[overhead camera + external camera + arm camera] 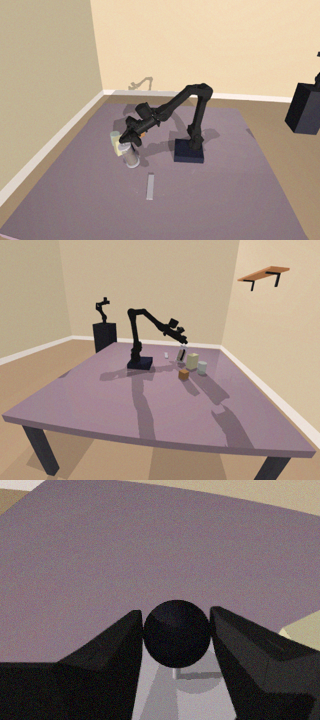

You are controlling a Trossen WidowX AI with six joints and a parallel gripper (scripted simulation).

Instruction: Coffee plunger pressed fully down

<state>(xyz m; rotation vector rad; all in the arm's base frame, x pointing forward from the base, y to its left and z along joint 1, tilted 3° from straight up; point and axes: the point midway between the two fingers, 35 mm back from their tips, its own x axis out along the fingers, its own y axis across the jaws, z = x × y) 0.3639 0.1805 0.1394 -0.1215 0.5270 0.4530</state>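
My gripper tip is 9 cm above the coffee press, 3 cm to the left of it and 2 cm past it. The rest, counted from my gripper tip: brown cube 30 cm to the right, 15 cm below; pale yellow box 12 cm below, 11 cm to the right, 6 cm ahead.
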